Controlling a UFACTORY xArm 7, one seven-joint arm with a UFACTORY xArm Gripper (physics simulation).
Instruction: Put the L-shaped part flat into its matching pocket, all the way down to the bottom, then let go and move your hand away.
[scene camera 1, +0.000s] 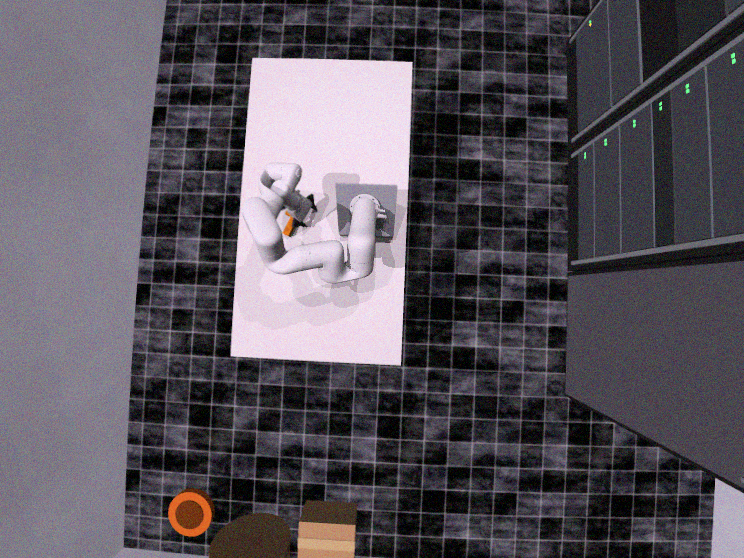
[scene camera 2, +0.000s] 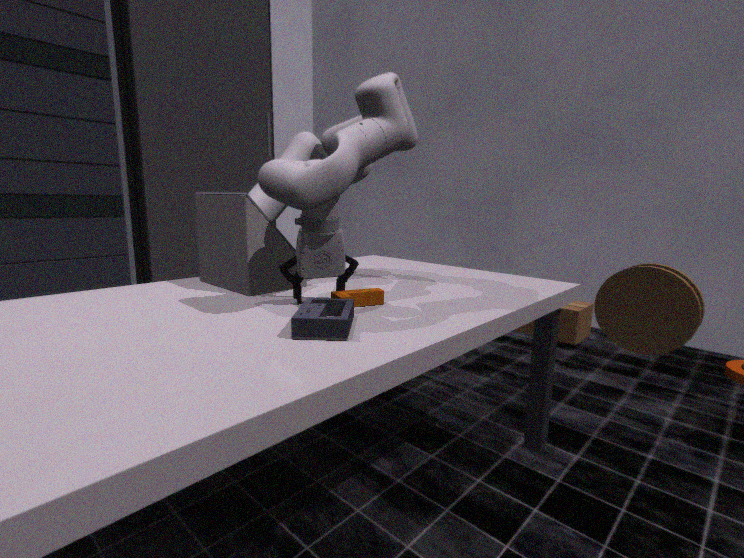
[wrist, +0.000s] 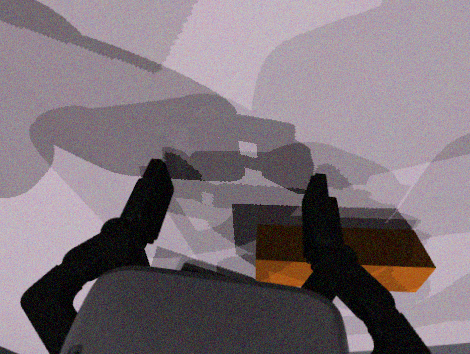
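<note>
Gripper (scene camera 2: 319, 298), (wrist: 236, 180), in sight.
</note>
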